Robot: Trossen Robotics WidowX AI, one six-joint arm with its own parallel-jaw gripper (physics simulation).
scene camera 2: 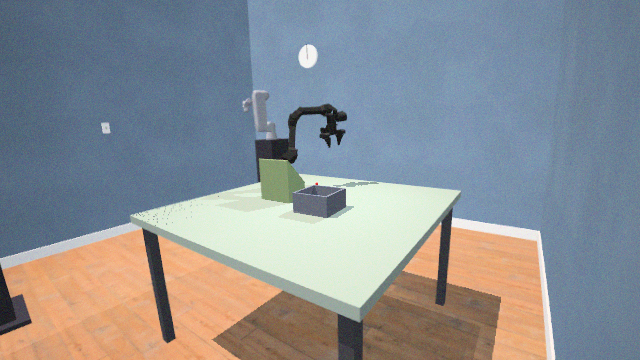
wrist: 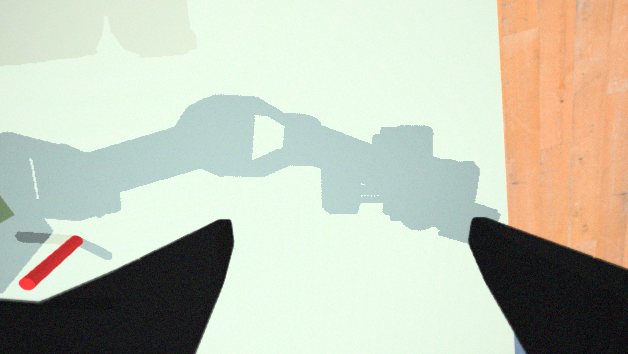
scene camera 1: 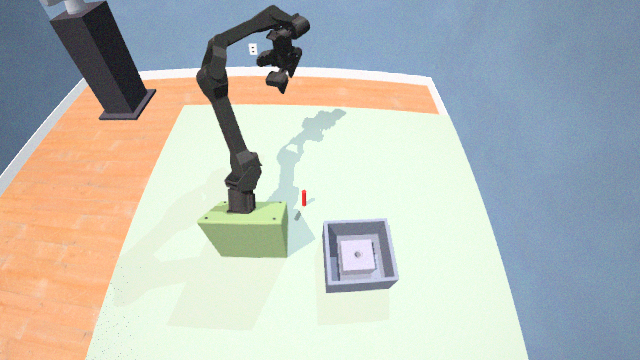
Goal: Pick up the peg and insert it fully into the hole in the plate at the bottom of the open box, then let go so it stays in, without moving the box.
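Frame: origin at the arm's base, x left, y back, z up, level; millimetres.
Seen in the pictures: gripper, fingertip midpoint: (scene camera 2: 334, 146) (wrist: 349, 230) (scene camera 1: 286, 85); arm's base, link origin: (scene camera 2: 280, 170) (scene camera 1: 241, 210).
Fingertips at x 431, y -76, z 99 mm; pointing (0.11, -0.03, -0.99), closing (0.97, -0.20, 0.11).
Observation:
Pixels of each thing's top centre, then the offset from my fingertips to it. "spot": a spot on its surface instead. Level surfaces: height alone.
- red peg, top centre: (wrist: 26, 284) (scene camera 1: 304, 191) (scene camera 2: 316, 183) dx -304, dy -83, dz -182 mm
- grey-blue open box, top centre: (scene camera 1: 360, 249) (scene camera 2: 319, 190) dx -496, dy -252, dz -164 mm
- pale square plate, top centre: (scene camera 1: 357, 254) dx -496, dy -252, dz -201 mm
- round hole, surface spot: (scene camera 1: 358, 254) spot: dx -488, dy -258, dz -221 mm
- pale green table, surface height: dz -262 mm
The red peg (scene camera 1: 304, 198) (scene camera 2: 316, 184) (wrist: 51, 262) stands upright on the table, between the arm's green base block and the box; in scene camera 2 its top end shows above the box's back rim. The grey-blue open box (scene camera 1: 357, 287) (scene camera 2: 310, 205) rests on the table. Inside it, the pale square plate (scene camera 1: 349, 264) has a round hole (scene camera 1: 358, 254) at its middle; the plate is hidden in scene camera 2. My gripper (scene camera 1: 287, 83) (scene camera 2: 334, 145) (wrist: 349, 230) is open and empty, high above the far part of the table. The peg is left of the fingers in the wrist view.
The arm stands on the green base block (scene camera 1: 252, 240) (scene camera 2: 275, 181), beside the box. The pale green table (scene camera 1: 425, 190) (scene camera 2: 250, 240) ends at its far edge, over the wooden floor (wrist: 560, 125). A dark pedestal (scene camera 1: 100, 60) with another arm stands beyond the table.

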